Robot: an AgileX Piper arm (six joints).
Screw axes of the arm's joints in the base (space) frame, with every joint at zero. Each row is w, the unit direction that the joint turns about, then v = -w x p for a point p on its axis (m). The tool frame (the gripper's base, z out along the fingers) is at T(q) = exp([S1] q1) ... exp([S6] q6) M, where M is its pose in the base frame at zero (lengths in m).
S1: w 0 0 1 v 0 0 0
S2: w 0 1 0 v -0.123 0 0
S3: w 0 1 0 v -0.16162 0 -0.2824
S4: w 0.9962 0 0.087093 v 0 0.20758 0
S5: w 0 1 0 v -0.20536 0 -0.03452
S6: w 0.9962 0 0.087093 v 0 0.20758 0
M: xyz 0.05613 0 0.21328 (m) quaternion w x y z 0.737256 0 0.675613 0
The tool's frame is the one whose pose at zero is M.
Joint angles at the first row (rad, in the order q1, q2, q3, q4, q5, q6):
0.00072, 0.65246, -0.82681, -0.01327, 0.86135, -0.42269
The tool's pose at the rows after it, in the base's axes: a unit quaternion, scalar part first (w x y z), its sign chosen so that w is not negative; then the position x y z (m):
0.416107, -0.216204, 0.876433, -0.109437, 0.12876, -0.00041, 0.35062
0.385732, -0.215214, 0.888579, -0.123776, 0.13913, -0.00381, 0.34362
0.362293, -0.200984, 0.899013, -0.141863, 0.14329, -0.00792, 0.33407
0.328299, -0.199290, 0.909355, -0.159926, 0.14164, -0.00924, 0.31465
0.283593, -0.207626, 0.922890, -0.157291, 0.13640, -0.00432, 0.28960
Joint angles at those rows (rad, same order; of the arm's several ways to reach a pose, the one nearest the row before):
0.01158, 0.73139, -0.82851, -0.02743, 0.86592, -0.46432
0.01526, 0.78017, -0.82849, -0.08500, 0.87585, -0.43432
0.02585, 0.80097, -0.80552, -0.16672, 0.87822, -0.36054
0.06516, 0.80275, -0.74127, -0.26404, 0.88934, -0.27522
0.13656, 0.80468, -0.66254, -0.32000, 0.92440, -0.19024

